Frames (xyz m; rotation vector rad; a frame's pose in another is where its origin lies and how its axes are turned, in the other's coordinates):
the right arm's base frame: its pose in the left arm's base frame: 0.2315 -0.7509 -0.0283 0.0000 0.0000 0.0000
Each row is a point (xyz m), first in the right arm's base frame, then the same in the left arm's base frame.
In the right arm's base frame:
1: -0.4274 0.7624 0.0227
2: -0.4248 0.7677 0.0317
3: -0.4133 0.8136 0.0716
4: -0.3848 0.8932 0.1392
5: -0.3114 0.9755 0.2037
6: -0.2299 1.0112 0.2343
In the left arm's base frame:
1: -0.1959 0.0115 -0.0056
2: -0.1933 0.0168 0.0034
3: -0.1818 0.0627 0.0433
4: -0.1533 0.1423 0.1109
5: -0.0799 0.2246 0.1754
6: 0.0016 0.2603 0.2060

